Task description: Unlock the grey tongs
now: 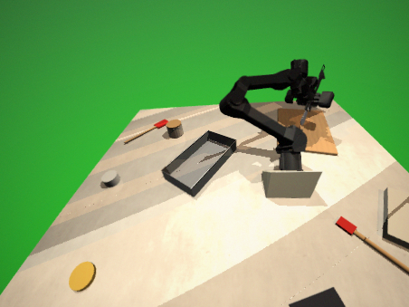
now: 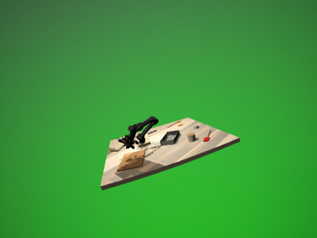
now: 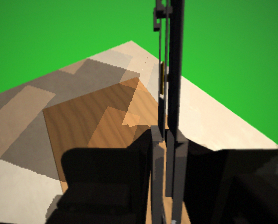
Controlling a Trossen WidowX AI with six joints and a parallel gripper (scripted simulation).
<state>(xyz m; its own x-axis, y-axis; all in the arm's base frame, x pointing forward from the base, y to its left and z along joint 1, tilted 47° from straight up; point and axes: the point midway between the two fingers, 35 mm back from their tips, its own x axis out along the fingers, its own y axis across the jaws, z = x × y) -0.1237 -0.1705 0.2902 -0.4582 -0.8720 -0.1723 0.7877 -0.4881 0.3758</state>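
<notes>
My gripper tip is 20 mm short of the wooden board and 120 mm above it. From my gripper tip the other things lie so: white puck: 830 mm ahead, 440 mm to the left, 110 mm below; then roasting tin: 470 mm ahead, 290 mm to the left, 100 mm below; then red-headed spatula: 830 mm ahead, 50 mm to the left, 120 mm below.
</notes>
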